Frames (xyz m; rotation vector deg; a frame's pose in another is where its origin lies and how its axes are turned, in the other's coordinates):
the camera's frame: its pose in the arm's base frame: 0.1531 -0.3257 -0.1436 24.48 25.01 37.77
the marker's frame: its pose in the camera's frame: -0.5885 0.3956 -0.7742 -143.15 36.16 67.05
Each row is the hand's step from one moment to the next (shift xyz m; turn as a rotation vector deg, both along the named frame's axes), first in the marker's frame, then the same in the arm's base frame.
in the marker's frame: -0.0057 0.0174 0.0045 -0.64 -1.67 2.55
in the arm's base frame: -0.0051 -0.0181 -0.0020 -2.62 1.41 0.91
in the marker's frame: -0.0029 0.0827 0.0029 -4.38 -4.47 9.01
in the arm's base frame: -0.0026 -0.0774 -0.0292 -9.54 2.85 4.62
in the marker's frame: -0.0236 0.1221 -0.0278 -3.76 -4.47 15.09
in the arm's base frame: 0.0255 -0.1230 -0.0215 -15.48 3.34 3.30
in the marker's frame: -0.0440 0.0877 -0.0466 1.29 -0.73 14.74
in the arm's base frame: 0.0413 -0.0997 0.0126 -14.46 1.78 -2.71
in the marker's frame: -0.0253 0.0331 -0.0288 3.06 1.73 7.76
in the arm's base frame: 0.0256 -0.0414 0.0141 -7.29 -0.12 -4.41
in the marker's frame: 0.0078 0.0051 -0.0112 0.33 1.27 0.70
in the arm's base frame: 0.0122 -0.0022 -0.0077 -0.64 -1.02 -0.87
